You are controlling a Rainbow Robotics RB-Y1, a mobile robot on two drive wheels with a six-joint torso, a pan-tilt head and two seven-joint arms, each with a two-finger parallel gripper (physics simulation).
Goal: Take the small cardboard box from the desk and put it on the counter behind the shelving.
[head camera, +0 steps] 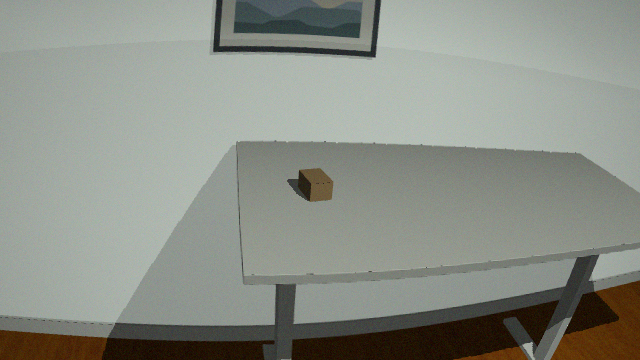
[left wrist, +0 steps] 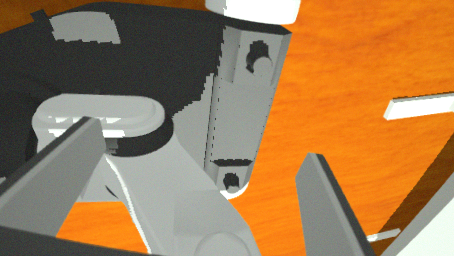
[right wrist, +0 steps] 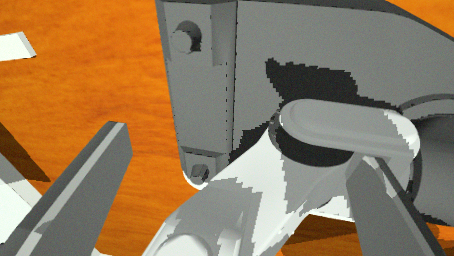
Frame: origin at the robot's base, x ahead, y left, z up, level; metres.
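Seen in the pictures: left gripper, fingertip midpoint: (left wrist: 203,149); right gripper, fingertip midpoint: (right wrist: 243,154).
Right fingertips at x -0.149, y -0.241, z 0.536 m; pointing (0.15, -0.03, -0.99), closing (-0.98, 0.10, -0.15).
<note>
A point is followed by its place in that frame.
The small cardboard box (head camera: 321,191) {x 0.947, y -0.055, z 0.977 m} sits upright on the left part of the light grey desk (head camera: 450,210) {x 0.939, y -0.404, z 0.951 m} in the head view, nearer its back edge than its front edge. My left gripper (left wrist: 203,149) {x -0.132, y 0.237, z 0.539 m} is open and empty, with its two fingers wide apart over my own base and the floor. My right gripper (right wrist: 243,154) {x -0.149, y -0.241, z 0.536 m} is also open and empty, with its fingers wide apart. Neither gripper shows in the head view, and neither touches the box. The counter and the shelving do not show in these views.
The desk stands before a pale wall (head camera: 125,110) {x 1.301, y 0.627, z 1.059 m} with a framed picture (head camera: 295,42) {x 1.390, y 0.053, z 1.294 m}. Its grey legs (head camera: 285,320) {x 0.958, y 0.018, z 0.521 m} (head camera: 565,310) {x 1.180, y -1.182, z 0.368 m} stand on the wooden floor. White bars (left wrist: 420,107) (right wrist: 15,46) show low over the floor in the wrist views.
</note>
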